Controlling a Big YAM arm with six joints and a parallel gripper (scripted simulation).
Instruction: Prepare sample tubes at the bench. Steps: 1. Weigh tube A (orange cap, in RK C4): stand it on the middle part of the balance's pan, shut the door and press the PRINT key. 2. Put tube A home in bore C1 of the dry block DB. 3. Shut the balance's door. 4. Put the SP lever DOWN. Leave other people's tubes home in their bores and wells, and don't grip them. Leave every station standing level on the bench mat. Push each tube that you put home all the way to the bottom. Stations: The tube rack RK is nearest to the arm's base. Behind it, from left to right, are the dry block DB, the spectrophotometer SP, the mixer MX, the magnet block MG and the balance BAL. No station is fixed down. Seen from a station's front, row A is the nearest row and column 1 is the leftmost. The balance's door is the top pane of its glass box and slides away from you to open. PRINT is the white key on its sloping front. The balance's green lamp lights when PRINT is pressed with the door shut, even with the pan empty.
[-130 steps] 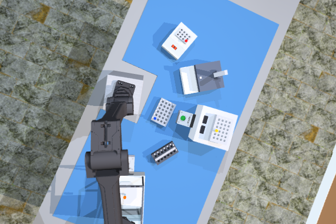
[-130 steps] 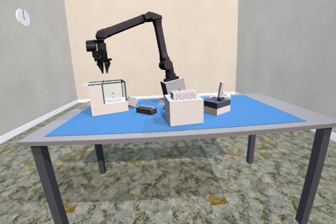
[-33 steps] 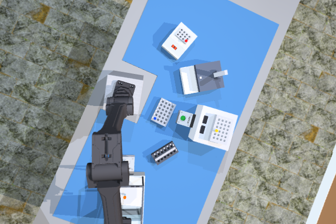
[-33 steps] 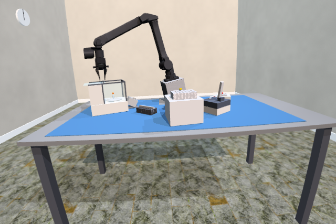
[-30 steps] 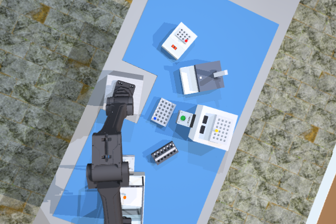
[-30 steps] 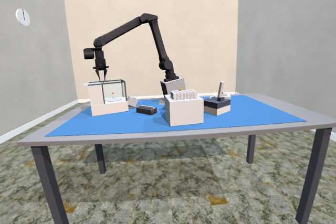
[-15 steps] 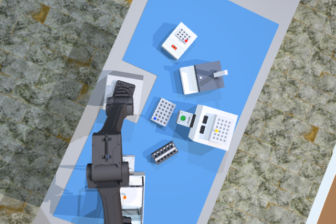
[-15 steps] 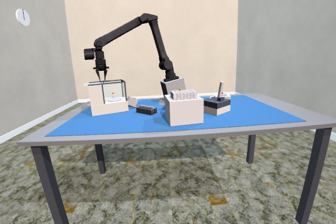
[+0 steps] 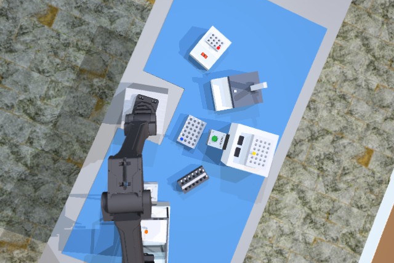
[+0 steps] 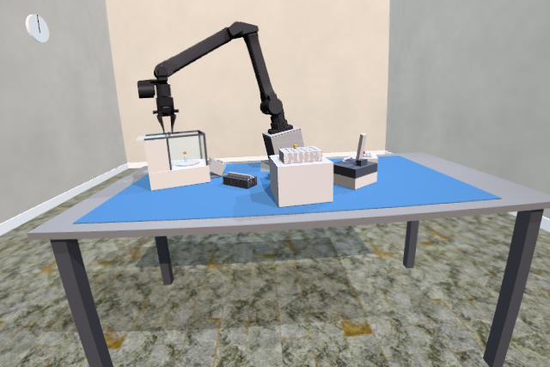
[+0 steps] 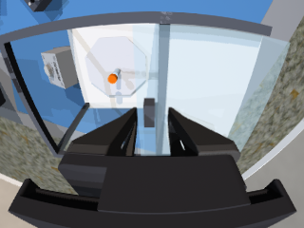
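Right now my hand is 30 mm to the left of the balance door, 10 mm short of it and 10 mm above it. Round my hand: tube rack RK: 490 mm to the left, 210 mm below, 60 mm ahead; white key: 210 mm to the left, 150 mm below, 50 mm behind; black magnet block: 290 mm to the left, 200 mm below, 130 mm ahead.
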